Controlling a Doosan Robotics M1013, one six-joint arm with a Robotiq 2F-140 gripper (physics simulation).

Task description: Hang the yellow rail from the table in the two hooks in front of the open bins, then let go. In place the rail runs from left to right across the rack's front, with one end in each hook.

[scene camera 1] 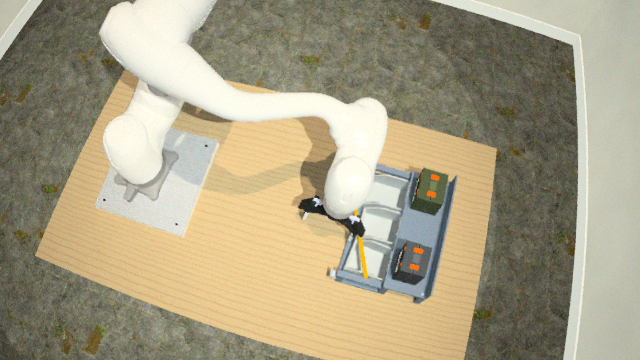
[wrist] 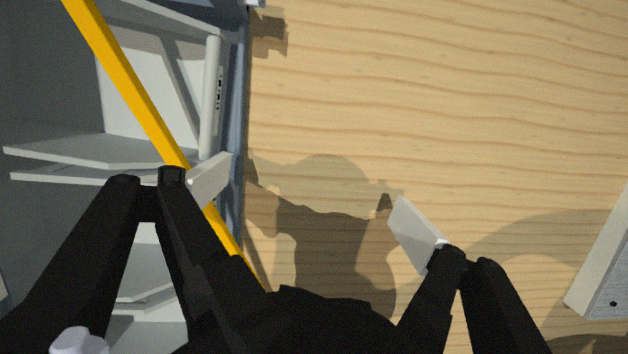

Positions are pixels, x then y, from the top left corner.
my gripper: scene camera 1; wrist
dark grey case: scene camera 1 413, 259; not seen in the wrist view (out of frame)
same spot on my gripper: (wrist: 74, 297) = (scene camera 1: 353, 225)
